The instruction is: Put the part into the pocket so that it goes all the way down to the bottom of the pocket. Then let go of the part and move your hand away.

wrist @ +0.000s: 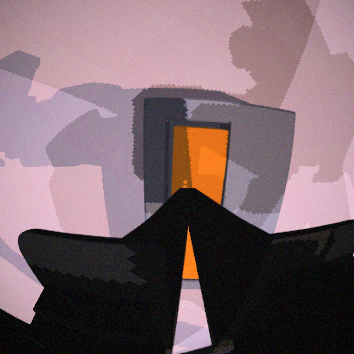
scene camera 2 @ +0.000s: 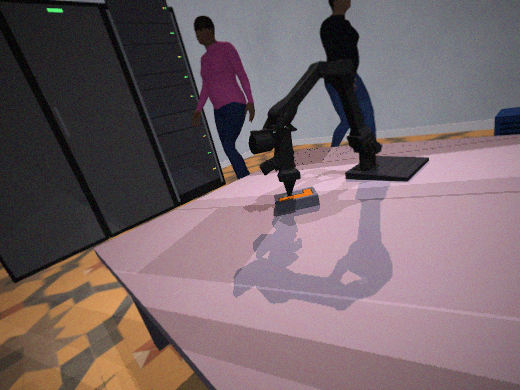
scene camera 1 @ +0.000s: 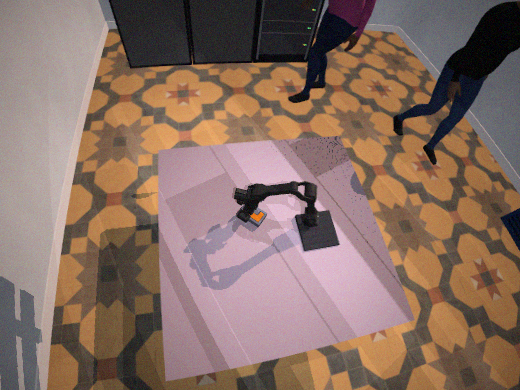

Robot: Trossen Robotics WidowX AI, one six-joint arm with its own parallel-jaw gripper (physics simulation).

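Seen in the pictures: gripper, between the fingertips: (wrist: 186, 195) (scene camera 2: 289, 195) (scene camera 1: 248, 212); arm's base, origin of its link: (scene camera 2: 367, 167) (scene camera 1: 309, 222).
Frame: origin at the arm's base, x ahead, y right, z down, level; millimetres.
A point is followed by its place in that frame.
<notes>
An orange part (scene camera 1: 258, 216) @(x 271, y 126, z -12 mm) (scene camera 2: 306, 192) @(x 275, y 123, z -14 mm) (wrist: 210, 145) @(x 324, y 191, z -11 mm) lies in the pocket of a grey block (scene camera 1: 256, 224) @(x 297, y 87, z -3 mm) (scene camera 2: 306, 203) @(x 313, y 110, z 8 mm) (wrist: 265, 150) @(x 297, y 210, z -12 mm). In the wrist view a thin dark strip of the pocket's wall shows at the part's far end and along its sides. Whether the part rests on the pocket's bottom cannot be told. My gripper (scene camera 2: 289, 194) @(x 319, y 163, z -20 mm) (wrist: 186, 195) @(x 319, y 163, z -20 mm) is shut and empty. Its tips are right over the part, touching it or very close, and they hide its middle in the wrist view. In scene camera 1 the tips are hard to make out.
The block stands on a pink table top (scene camera 1: 225, 325) @(x 626, y -348, z 23 mm) (scene camera 2: 210, 280) @(x 699, y 169, z 24 mm). The arm's dark base plate (scene camera 1: 320, 240) @(x -16, y -122, z 8 mm) (scene camera 2: 395, 169) @(x 20, y -97, z 7 mm) is to the block's right. Dark cabinets (scene camera 1: 157, 32) (scene camera 2: 65, 115) and two people stand beyond the table. Shadows of the arm cross the table.
</notes>
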